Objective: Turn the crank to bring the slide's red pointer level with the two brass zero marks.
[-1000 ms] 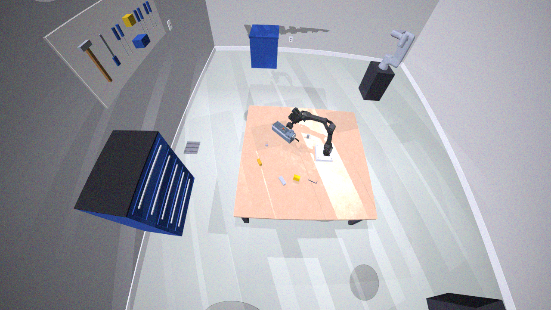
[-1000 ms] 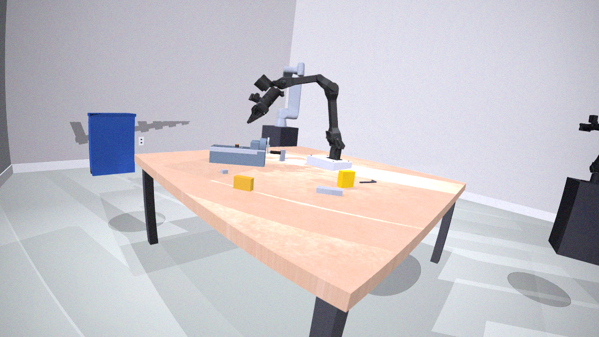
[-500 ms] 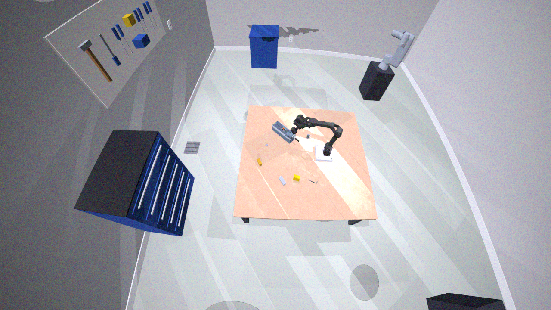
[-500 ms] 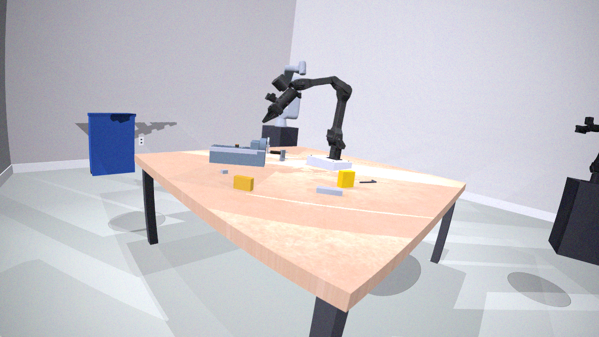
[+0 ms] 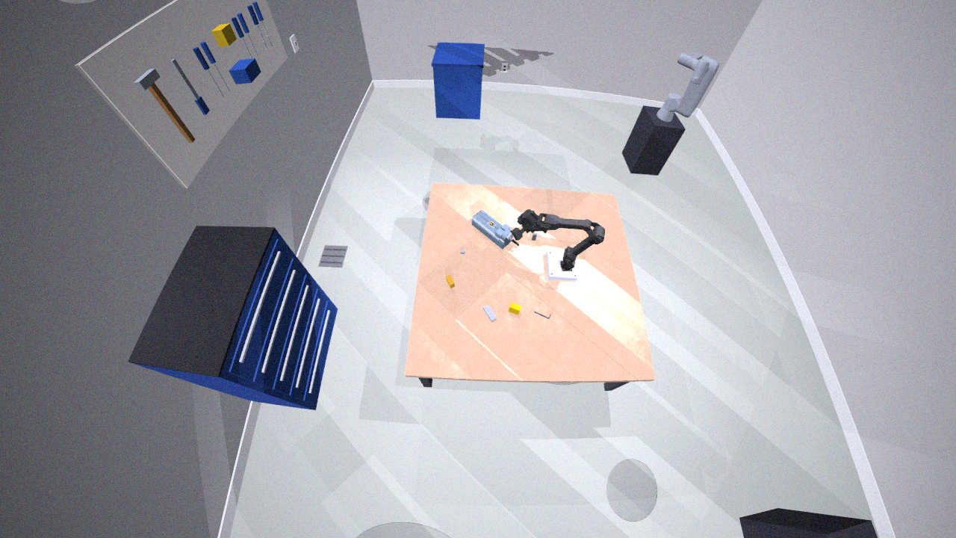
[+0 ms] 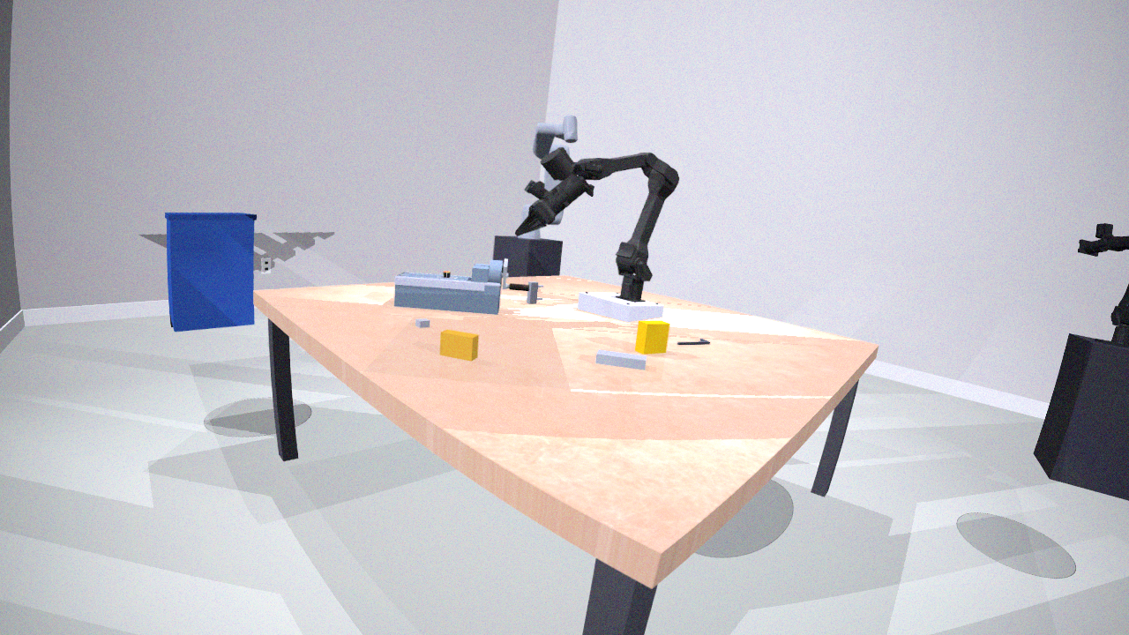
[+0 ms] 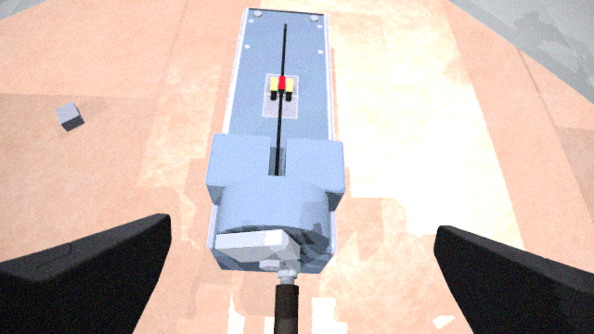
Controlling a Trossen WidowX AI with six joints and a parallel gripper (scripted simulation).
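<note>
My gripper tip is now 12 cm above the crank. Also, from my gripper tip: red pointer 12 cm ahead, 11 cm to the right, 11 cm below; grey cube 30 cm ahead, 4 cm to the left, 19 cm below; dark brown handle 1 cm behind, 1 cm to the left, 13 cm below.
</note>
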